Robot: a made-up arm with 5 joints.
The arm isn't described. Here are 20 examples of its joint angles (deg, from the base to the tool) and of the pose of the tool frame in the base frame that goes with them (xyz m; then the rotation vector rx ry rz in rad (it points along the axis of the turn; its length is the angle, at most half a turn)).
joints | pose
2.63 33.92 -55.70 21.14 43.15 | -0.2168 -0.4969 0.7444 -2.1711 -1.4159 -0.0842
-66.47 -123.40 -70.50 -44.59 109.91 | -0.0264 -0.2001 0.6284 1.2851 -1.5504 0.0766
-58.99 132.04 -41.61 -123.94 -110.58 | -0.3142 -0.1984 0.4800 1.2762 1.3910 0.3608
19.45 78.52 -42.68 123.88 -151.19 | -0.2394 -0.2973 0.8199 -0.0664 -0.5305 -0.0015
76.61 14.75 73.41 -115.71 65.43 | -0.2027 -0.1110 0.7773 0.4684 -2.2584 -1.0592
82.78 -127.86 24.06 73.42 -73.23 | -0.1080 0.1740 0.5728 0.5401 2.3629 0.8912
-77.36 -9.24 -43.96 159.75 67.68 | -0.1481 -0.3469 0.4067 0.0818 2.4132 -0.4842
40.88 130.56 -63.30 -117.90 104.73 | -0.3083 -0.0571 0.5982 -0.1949 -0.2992 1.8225
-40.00 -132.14 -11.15 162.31 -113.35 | -0.2486 -0.2630 0.6087 0.6507 1.0910 -2.7766
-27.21 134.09 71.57 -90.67 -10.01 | -0.3665 -0.1515 0.5545 1.0794 -0.8608 1.5319
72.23 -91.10 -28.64 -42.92 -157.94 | 0.0569 -0.0034 0.5954 0.5952 -0.1948 -0.1970
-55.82 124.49 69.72 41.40 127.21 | -0.2902 -0.1453 0.6881 -2.3726 -1.0044 0.2539
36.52 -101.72 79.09 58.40 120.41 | -0.0259 -0.2383 0.7821 -1.6489 2.2967 -0.0754
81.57 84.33 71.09 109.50 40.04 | -0.2923 0.0104 0.5239 0.2433 -1.1459 -0.6815
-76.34 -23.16 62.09 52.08 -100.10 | -0.2761 -0.4124 0.2399 -1.8877 2.3884 -0.5934
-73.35 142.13 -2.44 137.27 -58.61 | -0.3044 -0.3520 0.4644 1.4400 1.2498 -2.0873
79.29 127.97 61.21 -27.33 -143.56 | -0.4215 0.0044 0.4470 0.7964 1.5938 -2.1997
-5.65 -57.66 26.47 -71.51 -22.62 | -0.0256 -0.3443 0.6148 -1.3635 -1.0198 -0.7913
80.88 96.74 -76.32 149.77 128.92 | -0.2558 0.0230 0.7825 -1.2883 -0.5942 1.3147
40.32 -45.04 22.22 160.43 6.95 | -0.1877 -0.1175 0.7362 -0.7343 0.5237 -0.3260
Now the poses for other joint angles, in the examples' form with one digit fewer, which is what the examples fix.
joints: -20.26 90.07 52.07 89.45 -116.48
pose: -0.330 -0.199 0.720 -0.461 -1.147 -0.483
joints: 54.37 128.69 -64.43 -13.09 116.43
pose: -0.520 -0.032 0.602 1.391 1.234 1.794
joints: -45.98 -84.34 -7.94 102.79 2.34
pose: -0.129 -0.356 0.642 0.256 1.326 1.254
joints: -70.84 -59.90 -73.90 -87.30 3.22
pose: -0.027 -0.302 0.372 -1.020 -0.682 0.110
